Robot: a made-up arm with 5 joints. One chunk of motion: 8 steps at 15 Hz.
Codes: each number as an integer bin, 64 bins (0 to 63) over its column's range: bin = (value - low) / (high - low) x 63, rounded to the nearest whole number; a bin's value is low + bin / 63 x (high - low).
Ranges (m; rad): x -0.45..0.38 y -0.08..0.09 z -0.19..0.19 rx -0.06..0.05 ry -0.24..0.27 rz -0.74..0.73
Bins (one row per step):
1: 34 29 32 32 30 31
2: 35 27 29 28 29 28
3: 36 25 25 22 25 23
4: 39 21 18 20 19 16
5: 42 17 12 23 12 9
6: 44 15 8 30 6 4
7: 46 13 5 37 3 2
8: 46 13 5 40 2 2
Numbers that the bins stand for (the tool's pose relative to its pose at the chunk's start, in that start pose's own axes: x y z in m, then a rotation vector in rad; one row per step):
1: -0.0021 -0.0017 0.0030 -0.0041 0.0029 -0.0167
2: 0.0111 -0.0071 -0.0151 -0.0111 -0.0052 -0.0867
3: 0.0243 -0.0125 -0.0392 -0.0216 -0.0376 -0.2033
4: 0.0638 -0.0233 -0.0814 -0.0251 -0.0862 -0.3667
5: 0.1033 -0.0341 -0.1176 -0.0198 -0.1429 -0.5300
6: 0.1297 -0.0395 -0.1417 -0.0076 -0.1914 -0.6467
7: 0.1560 -0.0449 -0.1598 0.0046 -0.2157 -0.6933
8: 0.1560 -0.0449 -0.1598 0.0098 -0.2238 -0.6933

